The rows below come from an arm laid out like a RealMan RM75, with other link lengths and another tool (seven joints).
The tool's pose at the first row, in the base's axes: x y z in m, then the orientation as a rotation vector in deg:
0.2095, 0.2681, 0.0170, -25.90, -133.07, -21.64
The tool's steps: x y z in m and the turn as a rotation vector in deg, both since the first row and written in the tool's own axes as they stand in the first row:
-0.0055, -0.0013, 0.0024, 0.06, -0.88, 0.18
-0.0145, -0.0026, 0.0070, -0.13, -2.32, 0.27
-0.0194, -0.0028, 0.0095, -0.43, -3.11, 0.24
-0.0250, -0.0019, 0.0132, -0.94, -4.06, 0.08
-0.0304, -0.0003, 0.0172, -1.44, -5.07, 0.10
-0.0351, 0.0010, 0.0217, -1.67, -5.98, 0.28
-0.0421, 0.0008, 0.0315, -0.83, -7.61, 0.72
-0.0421, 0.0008, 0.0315, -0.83, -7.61, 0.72
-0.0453, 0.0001, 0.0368, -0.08, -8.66, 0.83
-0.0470, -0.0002, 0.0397, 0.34, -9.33, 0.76
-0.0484, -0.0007, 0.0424, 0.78, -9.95, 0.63
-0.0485, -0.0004, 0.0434, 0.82, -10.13, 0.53
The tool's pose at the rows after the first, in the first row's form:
0.2112, 0.2667, 0.0113, -26.33, -133.87, -21.35
0.2139, 0.2655, 0.0015, -26.94, -135.22, -21.32
0.2156, 0.2652, -0.0037, -27.28, -135.96, -21.57
0.2175, 0.2663, -0.0101, -27.63, -136.88, -22.12
0.2194, 0.2682, -0.0165, -28.19, -137.80, -22.55
0.2204, 0.2701, -0.0228, -28.78, -138.60, -22.60
0.2191, 0.2723, -0.0345, -29.36, -140.12, -21.12
0.2191, 0.2723, -0.0345, -29.36, -140.12, -21.12
0.2177, 0.2731, -0.0406, -29.42, -141.16, -19.98
0.2170, 0.2736, -0.0438, -29.33, -141.87, -19.39
0.2161, 0.2740, -0.0467, -29.13, -142.54, -18.81
0.2157, 0.2746, -0.0475, -29.04, -142.75, -18.78

